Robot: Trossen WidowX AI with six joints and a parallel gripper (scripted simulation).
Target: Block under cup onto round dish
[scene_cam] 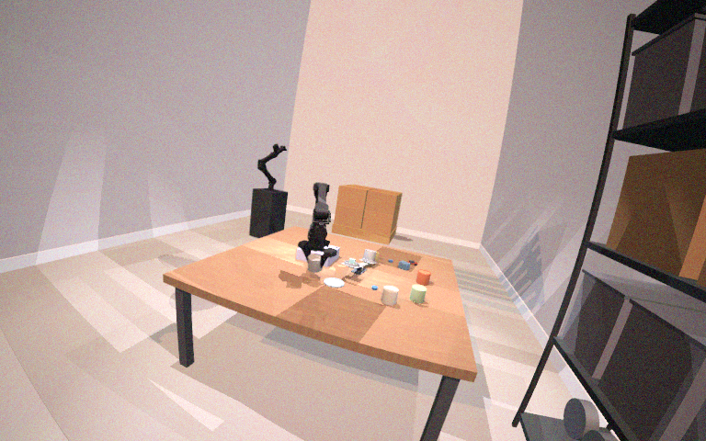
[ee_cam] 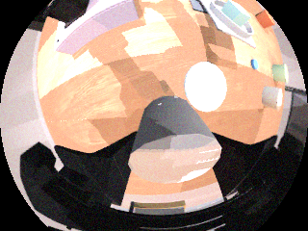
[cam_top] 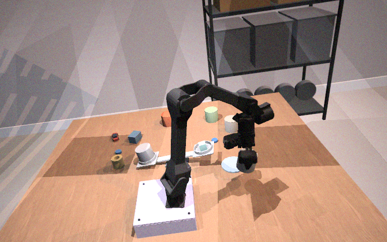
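Right now my gripper tip is 17 cm to the right of the teal block and 12 cm short of it. Also, from my gripper tip: round dish: 9 cm ahead, 8 cm below, 5 cm to the left; then beige cylinder: 37 cm ahead, 6 cm to the left, 5 cm below; then green cylinder: 47 cm ahead, 16 cm to the left, 5 cm below.
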